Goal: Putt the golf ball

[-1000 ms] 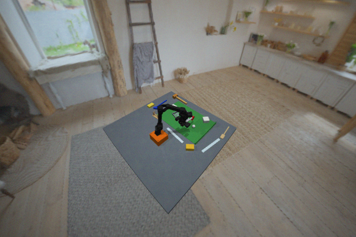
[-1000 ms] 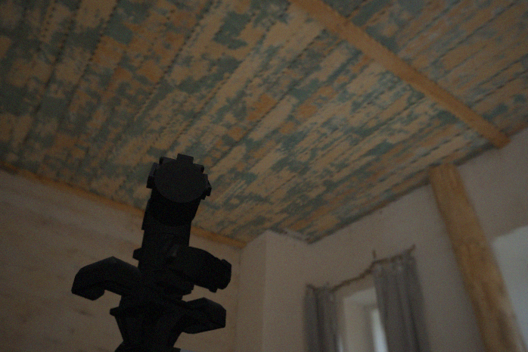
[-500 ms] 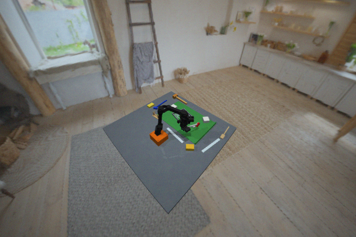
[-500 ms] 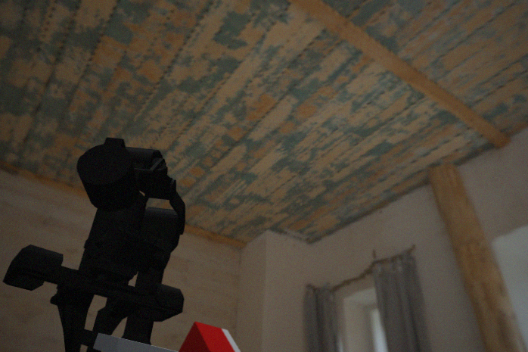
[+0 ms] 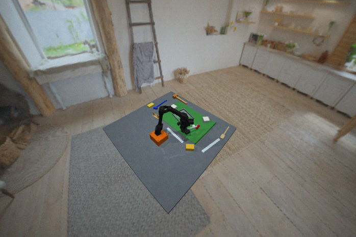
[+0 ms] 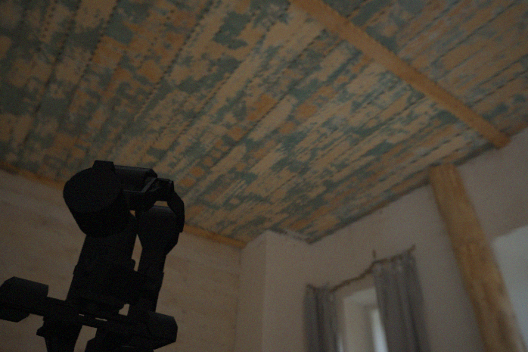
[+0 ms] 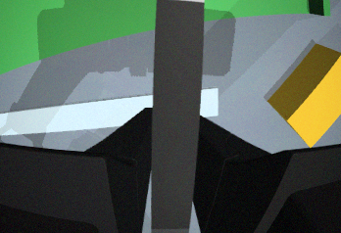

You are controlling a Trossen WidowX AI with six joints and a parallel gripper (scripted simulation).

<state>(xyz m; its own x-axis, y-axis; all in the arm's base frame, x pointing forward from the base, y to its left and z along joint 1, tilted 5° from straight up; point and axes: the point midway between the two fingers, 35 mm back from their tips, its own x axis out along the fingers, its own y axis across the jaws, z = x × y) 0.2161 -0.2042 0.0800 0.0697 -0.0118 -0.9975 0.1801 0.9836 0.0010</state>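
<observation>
Right now my gripper tip is 12 cm short of the red putter, 2 cm to the left of it and 1 cm above it. Round my gripper tip: white golf ball 23 cm ahead, 8 cm below, 2 cm to the left; green mat 26 cm ahead, 20 cm to the left, 11 cm below.
</observation>
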